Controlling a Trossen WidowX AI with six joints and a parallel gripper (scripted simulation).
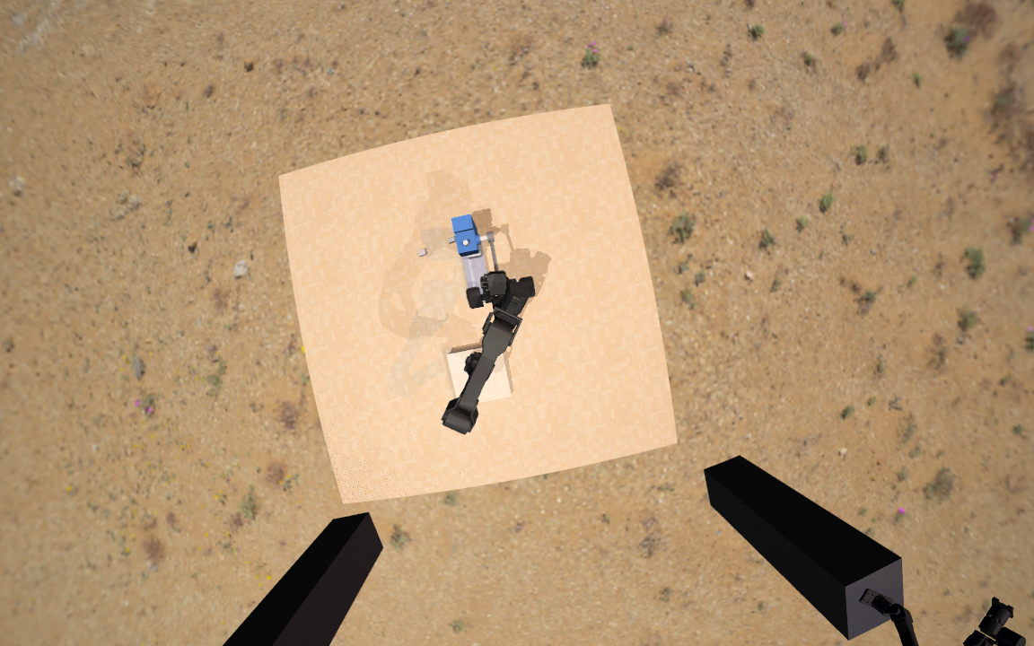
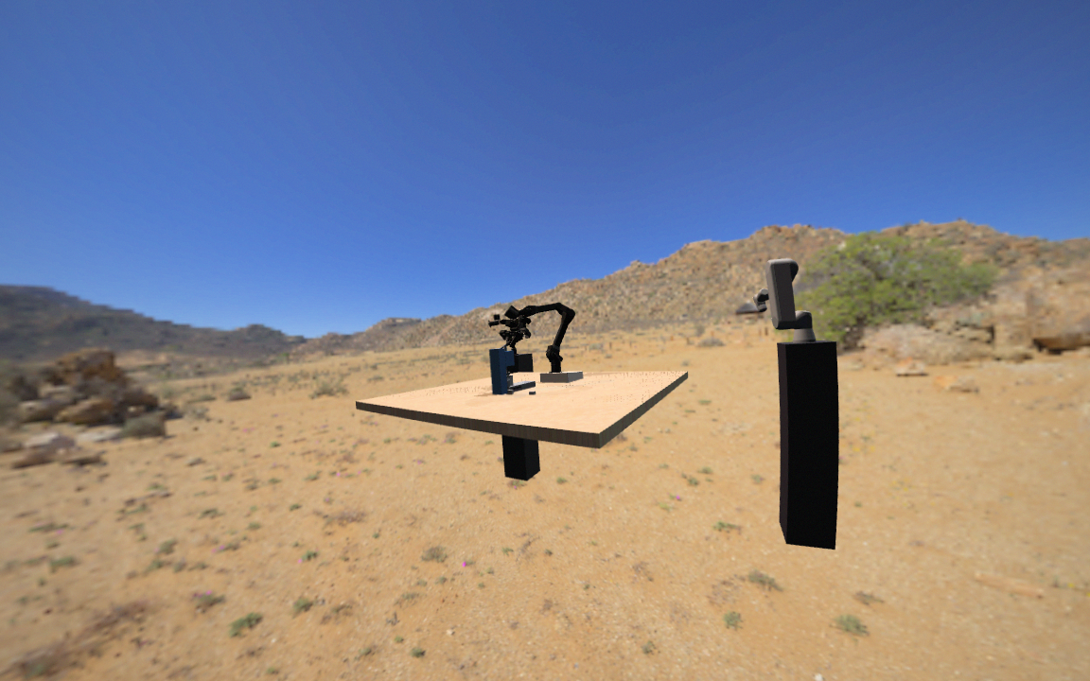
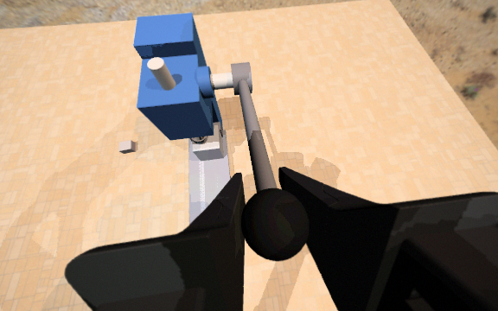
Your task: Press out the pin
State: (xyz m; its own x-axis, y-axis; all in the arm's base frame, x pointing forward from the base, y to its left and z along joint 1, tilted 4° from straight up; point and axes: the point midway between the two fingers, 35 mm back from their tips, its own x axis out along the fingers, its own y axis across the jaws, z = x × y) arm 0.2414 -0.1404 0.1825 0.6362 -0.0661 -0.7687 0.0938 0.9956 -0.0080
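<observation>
Now: the lever 50 mm ahead of my gripper tip, 10 mm to the left of it and 10 mm below it. Also, from my gripper tip: punch ram 120 mm ahead, 90 mm below, 60 mm to the left.
</observation>
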